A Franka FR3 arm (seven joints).
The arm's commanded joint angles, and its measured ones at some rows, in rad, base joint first. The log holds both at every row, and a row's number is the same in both.
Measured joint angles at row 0: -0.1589, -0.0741, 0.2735, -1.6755, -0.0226, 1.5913, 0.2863
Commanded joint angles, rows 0 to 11: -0.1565, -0.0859, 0.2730, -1.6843, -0.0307, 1.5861, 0.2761; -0.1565, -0.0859, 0.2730, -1.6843, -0.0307, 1.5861, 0.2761; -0.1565, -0.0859, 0.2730, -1.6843, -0.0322, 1.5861, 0.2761; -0.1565, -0.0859, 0.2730, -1.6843, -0.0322, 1.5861, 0.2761; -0.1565, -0.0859, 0.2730, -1.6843, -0.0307, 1.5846, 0.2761; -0.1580, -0.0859, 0.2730, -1.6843, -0.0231, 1.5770, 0.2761; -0.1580, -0.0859, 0.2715, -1.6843, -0.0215, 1.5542, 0.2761; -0.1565, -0.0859, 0.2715, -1.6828, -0.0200, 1.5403, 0.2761; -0.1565, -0.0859, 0.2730, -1.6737, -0.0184, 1.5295, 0.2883; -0.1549, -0.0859, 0.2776, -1.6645, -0.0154, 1.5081, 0.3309; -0.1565, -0.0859, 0.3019, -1.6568, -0.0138, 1.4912, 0.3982; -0.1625, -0.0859, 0.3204, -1.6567, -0.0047, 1.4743, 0.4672
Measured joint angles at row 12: -0.1589, -0.0760, 0.2786, -1.6706, -0.0205, 1.5272, 0.3212
